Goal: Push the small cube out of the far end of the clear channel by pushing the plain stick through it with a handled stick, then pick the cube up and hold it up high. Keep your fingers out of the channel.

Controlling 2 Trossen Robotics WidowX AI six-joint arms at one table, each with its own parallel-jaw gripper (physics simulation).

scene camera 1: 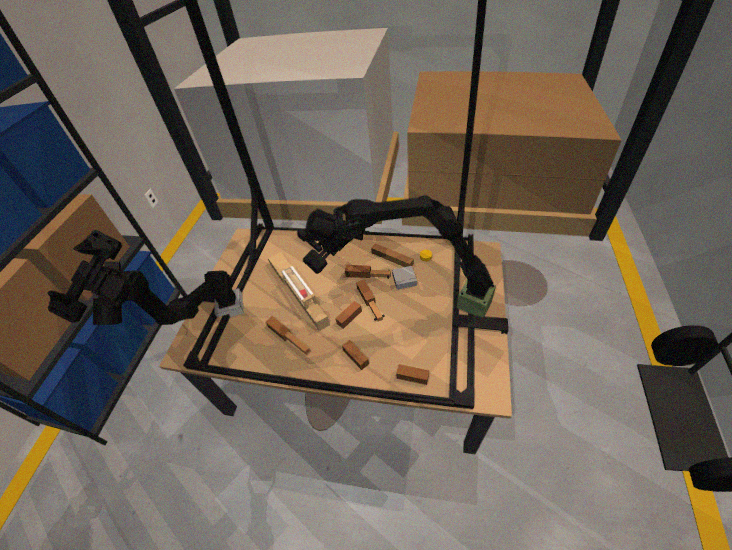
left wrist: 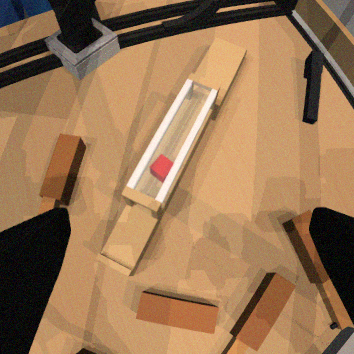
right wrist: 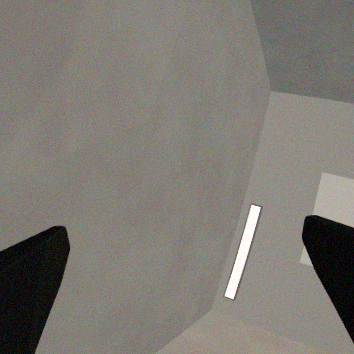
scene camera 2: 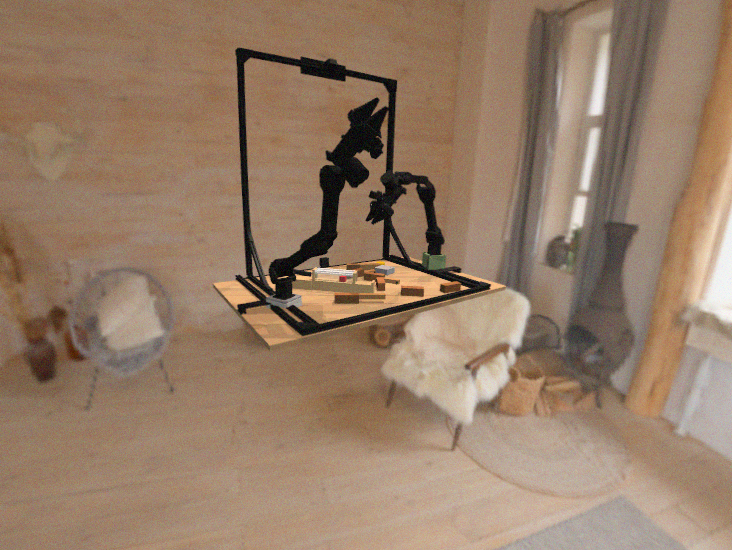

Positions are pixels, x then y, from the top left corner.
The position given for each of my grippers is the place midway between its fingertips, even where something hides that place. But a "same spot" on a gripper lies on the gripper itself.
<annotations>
my right gripper: scene camera 1; right wrist; scene camera 2 382,102; not seen in the left wrist view (out of frame)
same spot on my right gripper: (right wrist: 40,259) = (scene camera 1: 58,294)
</annotations>
